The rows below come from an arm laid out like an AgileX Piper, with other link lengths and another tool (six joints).
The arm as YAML. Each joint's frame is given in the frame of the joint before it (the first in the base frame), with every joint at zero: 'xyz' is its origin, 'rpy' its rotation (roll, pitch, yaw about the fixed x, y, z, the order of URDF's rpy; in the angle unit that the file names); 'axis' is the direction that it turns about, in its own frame. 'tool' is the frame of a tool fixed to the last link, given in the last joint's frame.
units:
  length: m
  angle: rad
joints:
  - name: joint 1
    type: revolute
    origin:
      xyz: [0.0, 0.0, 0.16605]
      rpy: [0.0, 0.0, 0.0]
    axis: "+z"
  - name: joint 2
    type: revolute
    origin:
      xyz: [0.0, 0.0, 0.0]
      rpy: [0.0, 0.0, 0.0]
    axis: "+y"
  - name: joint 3
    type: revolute
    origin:
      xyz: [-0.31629, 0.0, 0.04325]
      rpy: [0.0, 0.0, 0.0]
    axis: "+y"
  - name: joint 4
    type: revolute
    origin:
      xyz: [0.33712, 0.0, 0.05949]
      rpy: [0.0, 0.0, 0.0]
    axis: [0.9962, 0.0, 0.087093]
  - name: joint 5
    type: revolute
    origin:
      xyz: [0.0, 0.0, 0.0]
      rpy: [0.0, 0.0, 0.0]
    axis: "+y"
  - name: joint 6
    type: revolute
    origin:
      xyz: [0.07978, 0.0, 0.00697]
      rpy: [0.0, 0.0, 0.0]
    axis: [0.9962, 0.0, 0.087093]
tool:
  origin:
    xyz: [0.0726, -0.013, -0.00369]
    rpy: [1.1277, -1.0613, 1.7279]
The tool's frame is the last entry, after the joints.
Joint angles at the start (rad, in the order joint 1, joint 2, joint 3, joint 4, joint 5, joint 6):
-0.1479, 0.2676, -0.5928, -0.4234, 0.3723, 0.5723
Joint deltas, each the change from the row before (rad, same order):
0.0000, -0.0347, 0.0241, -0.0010, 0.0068, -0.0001
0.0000, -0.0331, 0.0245, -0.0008, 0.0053, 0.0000
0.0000, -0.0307, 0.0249, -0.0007, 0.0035, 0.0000
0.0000, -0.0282, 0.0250, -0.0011, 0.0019, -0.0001
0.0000, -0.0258, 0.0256, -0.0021, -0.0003, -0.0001
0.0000, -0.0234, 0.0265, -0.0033, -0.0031, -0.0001
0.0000, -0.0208, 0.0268, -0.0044, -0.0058, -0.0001
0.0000, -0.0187, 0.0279, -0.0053, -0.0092, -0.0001
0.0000, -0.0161, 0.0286, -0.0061, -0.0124, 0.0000
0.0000, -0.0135, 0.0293, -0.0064, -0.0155, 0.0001
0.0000, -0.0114, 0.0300, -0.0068, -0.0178, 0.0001
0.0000, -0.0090, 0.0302, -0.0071, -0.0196, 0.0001
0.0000, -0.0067, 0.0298, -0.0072, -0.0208, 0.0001
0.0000, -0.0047, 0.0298, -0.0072, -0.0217, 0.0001
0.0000, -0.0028, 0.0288, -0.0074, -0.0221, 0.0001
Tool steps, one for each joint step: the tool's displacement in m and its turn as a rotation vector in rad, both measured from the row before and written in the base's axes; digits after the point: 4 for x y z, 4 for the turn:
-0.0060, 0.0004, -0.0064, -0.0005, -0.0044, -0.0030
-0.0052, 0.0004, -0.0068, -0.0004, -0.0038, -0.0023
-0.0041, 0.0004, -0.0072, -0.0004, -0.0026, -0.0016
-0.0032, 0.0003, -0.0074, -0.0010, -0.0013, -0.0012
-0.0022, 0.0002, -0.0078, -0.0021, -0.0001, -0.0008
-0.0012, 0.0001, -0.0081, -0.0036, 0.0008, -0.0002
-0.0004, 0.0001, -0.0082, -0.0050, 0.0015, 0.0004
0.0005, 0.0001, -0.0085, -0.0063, 0.0018, 0.0014
0.0013, 0.0002, -0.0087, -0.0075, 0.0024, 0.0024
0.0020, 0.0003, -0.0090, -0.0081, 0.0031, 0.0037
0.0026, 0.0003, -0.0094, -0.0087, 0.0039, 0.0047
0.0030, 0.0004, -0.0096, -0.0090, 0.0051, 0.0057
0.0033, 0.0005, -0.0097, -0.0091, 0.0060, 0.0065
0.0035, 0.0006, -0.0100, -0.0089, 0.0072, 0.0073
0.0036, 0.0006, -0.0098, -0.0089, 0.0079, 0.0078

